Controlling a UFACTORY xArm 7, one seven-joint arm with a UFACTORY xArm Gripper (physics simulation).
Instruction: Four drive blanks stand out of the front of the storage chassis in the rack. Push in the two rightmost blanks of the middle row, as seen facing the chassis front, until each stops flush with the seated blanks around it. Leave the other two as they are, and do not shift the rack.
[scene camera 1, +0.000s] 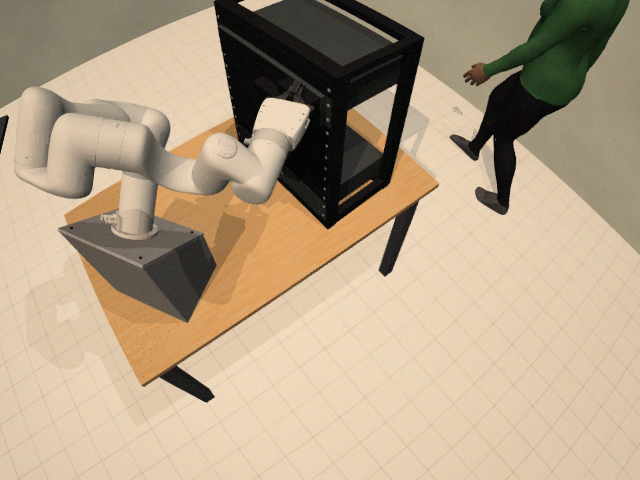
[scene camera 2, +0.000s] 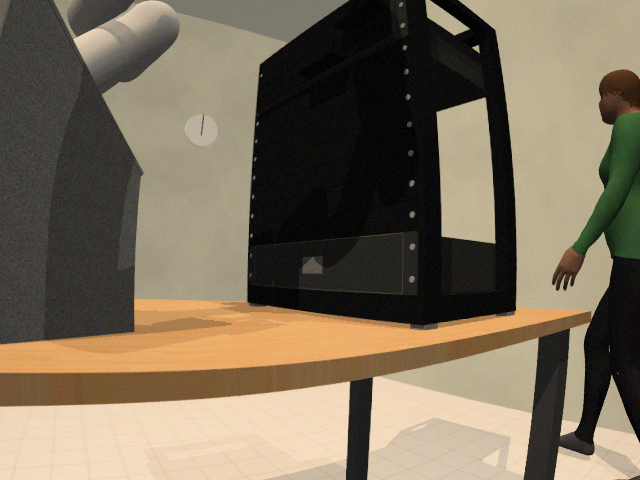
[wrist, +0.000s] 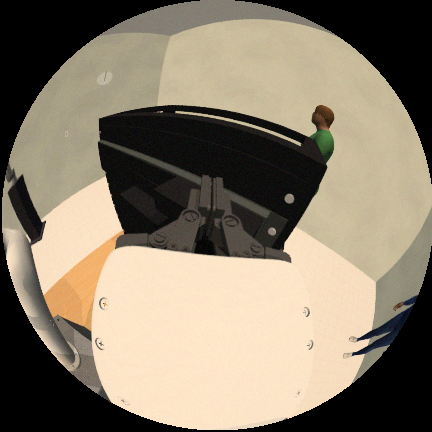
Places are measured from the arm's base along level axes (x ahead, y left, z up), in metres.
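Pixels of known places: gripper, fingertip midpoint: (scene camera 1: 298, 85) (wrist: 208, 189); arm's base, link origin: (scene camera 1: 134, 230) (scene camera 2: 32, 103).
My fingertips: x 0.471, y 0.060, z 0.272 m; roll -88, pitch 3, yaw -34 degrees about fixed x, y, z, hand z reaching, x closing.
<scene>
Ahead of a thing's pixels: the offset from my fingertips to its top centre. "spot": to the spot under its first point. Level surfaces: height alone.
The black rack (scene camera 1: 336, 155) (scene camera 2: 429, 206) (wrist: 314, 152) stands upright on the table. The storage chassis front @[spot: dx -0.073, dy +0.232, dz -0.087 m] (scene camera 1: 248, 67) (wrist: 130, 175) is very dark below a grey strip. In the wrist view, faint angular patches show left of the fingers; I cannot tell whether they are raised blanks or shadows. Single blanks, their rows and how far they stand out cannot be made out. My gripper (scene camera 1: 298, 85) (wrist: 208, 189) is shut and empty, with its fingertips at the upper right part of the rack front. Contact is not clear, and the fingers and wrist hide part of the chassis.
The wooden table @[dz -0.551 m] (scene camera 1: 289, 248) (scene camera 2: 310, 356) carries the rack and my grey base (scene camera 1: 170, 279) (scene camera 2: 87, 232). A unit with a small pale label @[spot: dx -0.031, dy +0.168, dz -0.461 m] (scene camera 2: 312, 266) sits low in the rack. A person in green (scene camera 1: 563, 62) (scene camera 2: 620, 196) (wrist: 324, 142) stands beyond the rack's right side.
</scene>
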